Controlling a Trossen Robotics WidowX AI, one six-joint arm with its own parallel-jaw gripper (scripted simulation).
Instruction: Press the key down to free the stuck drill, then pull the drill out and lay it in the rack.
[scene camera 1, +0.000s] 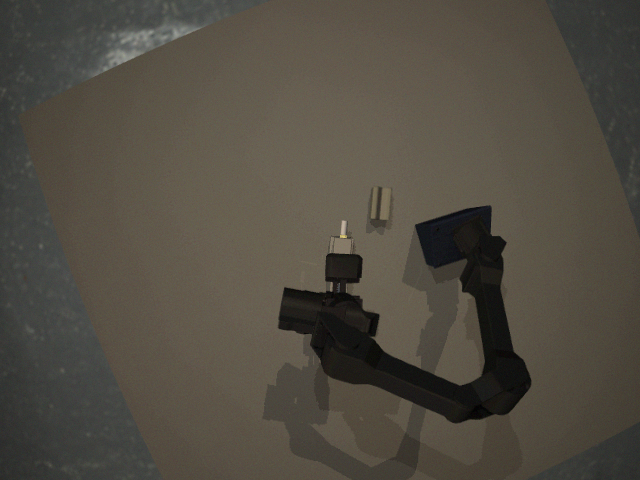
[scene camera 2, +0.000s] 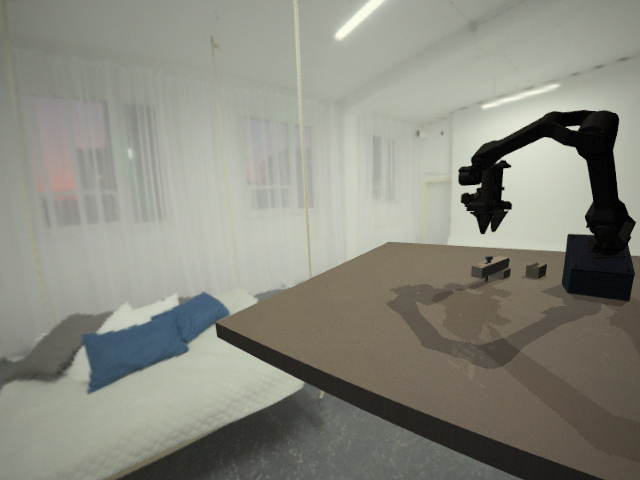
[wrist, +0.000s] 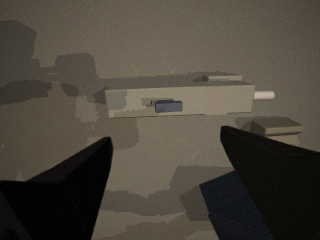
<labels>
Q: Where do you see a block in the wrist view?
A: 218, 94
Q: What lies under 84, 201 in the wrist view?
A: My gripper.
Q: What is my gripper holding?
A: Nothing.
</labels>
